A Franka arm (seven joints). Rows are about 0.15 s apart.
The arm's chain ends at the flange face. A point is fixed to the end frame.
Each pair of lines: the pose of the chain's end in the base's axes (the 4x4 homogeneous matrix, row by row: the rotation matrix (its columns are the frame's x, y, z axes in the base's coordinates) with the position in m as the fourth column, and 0 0 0 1 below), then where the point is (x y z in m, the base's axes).
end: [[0.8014 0.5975 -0.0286 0.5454], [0.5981 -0.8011 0.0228 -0.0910], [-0.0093 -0.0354 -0.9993 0.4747], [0 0 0 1]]
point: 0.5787 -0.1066 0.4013
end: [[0.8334 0.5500 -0.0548 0.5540], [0.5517 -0.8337 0.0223 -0.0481], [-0.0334 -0.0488 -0.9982 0.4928], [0 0 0 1]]
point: 0.5843 -0.0657 0.4186
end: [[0.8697 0.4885 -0.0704 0.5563], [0.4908 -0.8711 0.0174 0.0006], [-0.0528 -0.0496 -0.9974 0.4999], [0 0 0 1]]
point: 0.5840 -0.0198 0.4254
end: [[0.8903 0.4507 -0.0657 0.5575], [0.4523 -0.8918 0.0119 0.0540], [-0.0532 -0.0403 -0.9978 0.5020], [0 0 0 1]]
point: 0.5846 0.0318 0.4278
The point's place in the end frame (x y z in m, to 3 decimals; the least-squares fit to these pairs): 0.018 0.035 0.072
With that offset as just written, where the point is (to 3 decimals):
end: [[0.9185 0.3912 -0.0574 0.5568], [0.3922 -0.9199 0.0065 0.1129], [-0.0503 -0.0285 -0.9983 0.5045], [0 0 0 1]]
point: 0.583 0.088 0.431
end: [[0.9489 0.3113 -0.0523 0.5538], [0.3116 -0.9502 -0.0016 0.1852], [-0.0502 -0.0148 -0.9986 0.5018], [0 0 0 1]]
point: 0.578 0.157 0.428
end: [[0.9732 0.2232 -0.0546 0.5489], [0.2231 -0.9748 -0.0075 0.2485], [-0.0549 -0.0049 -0.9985 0.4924], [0 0 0 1]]
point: 0.570 0.218 0.419
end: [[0.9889 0.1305 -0.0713 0.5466], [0.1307 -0.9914 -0.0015 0.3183], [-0.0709 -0.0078 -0.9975 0.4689], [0 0 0 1]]
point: 0.564 0.286 0.396
